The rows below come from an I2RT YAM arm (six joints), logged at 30 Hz.
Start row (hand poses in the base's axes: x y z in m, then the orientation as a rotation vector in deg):
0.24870, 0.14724, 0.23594, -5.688, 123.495, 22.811
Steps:
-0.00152, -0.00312, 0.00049, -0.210, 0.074, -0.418
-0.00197, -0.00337, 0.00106, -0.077, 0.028, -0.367
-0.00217, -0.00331, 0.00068, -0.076, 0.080, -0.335
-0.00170, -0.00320, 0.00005, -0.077, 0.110, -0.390
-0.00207, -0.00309, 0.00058, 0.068, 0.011, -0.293
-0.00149, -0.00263, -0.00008, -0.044, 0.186, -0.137
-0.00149, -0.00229, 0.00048, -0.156, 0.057, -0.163
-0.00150, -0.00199, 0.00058, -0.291, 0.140, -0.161
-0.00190, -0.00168, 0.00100, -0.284, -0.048, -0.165
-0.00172, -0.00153, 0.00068, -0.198, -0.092, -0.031
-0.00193, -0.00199, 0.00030, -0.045, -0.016, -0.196
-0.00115, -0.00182, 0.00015, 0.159, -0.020, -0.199
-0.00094, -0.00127, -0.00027, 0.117, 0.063, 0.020
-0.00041, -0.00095, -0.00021, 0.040, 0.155, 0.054
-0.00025, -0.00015, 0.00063, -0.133, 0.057, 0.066
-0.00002, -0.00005, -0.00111, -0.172, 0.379, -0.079
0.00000, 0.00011, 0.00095, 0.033, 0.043, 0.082
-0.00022, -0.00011, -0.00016, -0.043, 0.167, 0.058
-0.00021, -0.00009, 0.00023, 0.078, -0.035, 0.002
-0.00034, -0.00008, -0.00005, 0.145, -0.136, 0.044
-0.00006, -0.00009, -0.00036, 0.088, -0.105, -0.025
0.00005, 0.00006, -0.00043, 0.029, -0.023, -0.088
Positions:
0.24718, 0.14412, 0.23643, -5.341, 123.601, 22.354
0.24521, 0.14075, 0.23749, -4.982, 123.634, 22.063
0.24304, 0.13744, 0.23817, -4.648, 123.718, 21.798
0.24134, 0.13424, 0.23822, -4.250, 123.828, 21.503
0.23927, 0.13115, 0.23880, -3.893, 123.814, 21.409
0.23778, 0.12852, 0.23872, -3.737, 124.001, 21.303
0.23629, 0.12623, 0.23920, -3.638, 124.081, 21.047
0.23479, 0.12424, 0.23978, -3.603, 124.269, 20.655
0.23289, 0.12256, 0.24078, -3.591, 124.269, 20.248
0.23117, 0.12103, 0.24146, -3.683, 124.214, 20.007
0.22924, 0.11904, 0.24176, -3.498, 124.199, 19.845
0.22809, 0.11722, 0.24191, -3.196, 124.142, 19.901
0.22715, 0.11595, 0.24164, -3.142, 124.183, 20.045
0.22674, 0.11500, 0.24143, -3.153, 124.331, 20.134
0.22649, 0.11485, 0.24206, -3.290, 124.415, 20.033
0.22647, 0.11480, 0.24095, -3.238, 124.818, 19.838
0.22647, 0.11491, 0.24190, -3.302, 124.858, 19.925
0.22625, 0.11480, 0.24174, -3.362, 125.033, 19.927
0.22604, 0.11471, 0.24197, -3.327, 124.984, 20.010
0.22570, 0.11463, 0.24192, -3.317, 124.824, 20.179
0.22564, 0.11454, 0.24156, -3.258, 124.703, 20.250
0.22569, 0.11460, 0.24113, -3.150, 124.671, 20.229

